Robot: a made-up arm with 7 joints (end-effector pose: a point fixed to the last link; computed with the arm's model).
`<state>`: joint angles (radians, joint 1 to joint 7).
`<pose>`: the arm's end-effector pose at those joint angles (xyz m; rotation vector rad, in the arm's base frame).
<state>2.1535 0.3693 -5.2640 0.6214 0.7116 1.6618 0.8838</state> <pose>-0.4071 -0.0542 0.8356 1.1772 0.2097 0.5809</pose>
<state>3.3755 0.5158 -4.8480 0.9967 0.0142 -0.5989 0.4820</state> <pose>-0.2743 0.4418 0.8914 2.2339 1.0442 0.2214</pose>
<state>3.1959 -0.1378 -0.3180 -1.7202 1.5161 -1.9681 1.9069</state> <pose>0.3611 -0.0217 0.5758 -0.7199 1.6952 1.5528</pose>
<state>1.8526 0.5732 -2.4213 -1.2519 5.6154 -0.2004 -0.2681</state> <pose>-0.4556 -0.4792 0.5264 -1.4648 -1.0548 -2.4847</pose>
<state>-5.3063 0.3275 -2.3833 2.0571 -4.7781 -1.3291 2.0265</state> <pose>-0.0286 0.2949 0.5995 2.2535 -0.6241 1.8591</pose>
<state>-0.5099 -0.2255 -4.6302 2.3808 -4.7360 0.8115 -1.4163</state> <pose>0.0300 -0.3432 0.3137 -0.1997 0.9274 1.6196</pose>
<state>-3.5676 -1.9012 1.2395 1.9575 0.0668 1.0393 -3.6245</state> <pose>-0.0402 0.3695 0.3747 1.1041 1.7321 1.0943</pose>
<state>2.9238 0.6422 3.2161 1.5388 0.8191 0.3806 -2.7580</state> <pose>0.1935 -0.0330 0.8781 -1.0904 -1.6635 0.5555</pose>
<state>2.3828 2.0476 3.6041 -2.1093 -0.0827 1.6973 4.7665</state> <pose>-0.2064 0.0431 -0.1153 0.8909 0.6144 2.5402</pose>
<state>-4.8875 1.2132 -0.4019 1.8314 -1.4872 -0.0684 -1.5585</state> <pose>0.2188 -0.3444 -0.0265 0.1698 -0.3086 -1.1696</pose>
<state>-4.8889 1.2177 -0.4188 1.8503 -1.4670 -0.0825 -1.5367</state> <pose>0.2220 -0.3322 -0.0270 0.1778 -0.2969 -1.1194</pose>
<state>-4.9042 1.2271 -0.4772 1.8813 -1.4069 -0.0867 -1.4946</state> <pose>0.2459 -0.3035 -0.0216 0.2241 -0.3149 -0.9772</pose>
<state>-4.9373 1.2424 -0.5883 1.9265 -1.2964 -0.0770 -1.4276</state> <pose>0.2912 -0.2517 -0.0041 0.3122 -0.3807 -0.7183</pose>
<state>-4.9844 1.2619 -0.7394 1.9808 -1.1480 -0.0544 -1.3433</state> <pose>0.3422 -0.1797 0.0300 0.4207 -0.4976 -0.3716</pose>
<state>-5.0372 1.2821 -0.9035 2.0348 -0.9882 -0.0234 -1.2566</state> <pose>0.3801 -0.1007 0.0780 0.5218 -0.6494 -0.0006</pose>
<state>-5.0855 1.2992 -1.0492 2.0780 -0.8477 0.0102 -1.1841</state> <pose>0.3977 -0.0329 0.1276 0.5973 -0.8033 0.3215</pose>
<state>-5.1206 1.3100 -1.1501 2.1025 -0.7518 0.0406 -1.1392</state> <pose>0.4020 0.0110 0.1650 0.6444 -0.9199 0.5375</pose>
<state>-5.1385 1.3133 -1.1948 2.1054 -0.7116 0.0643 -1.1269</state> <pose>0.4039 0.0290 0.1830 0.6705 -0.9749 0.6259</pose>
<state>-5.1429 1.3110 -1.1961 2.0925 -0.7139 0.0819 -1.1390</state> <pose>0.4080 0.0284 0.1855 0.6844 -0.9789 0.6181</pose>
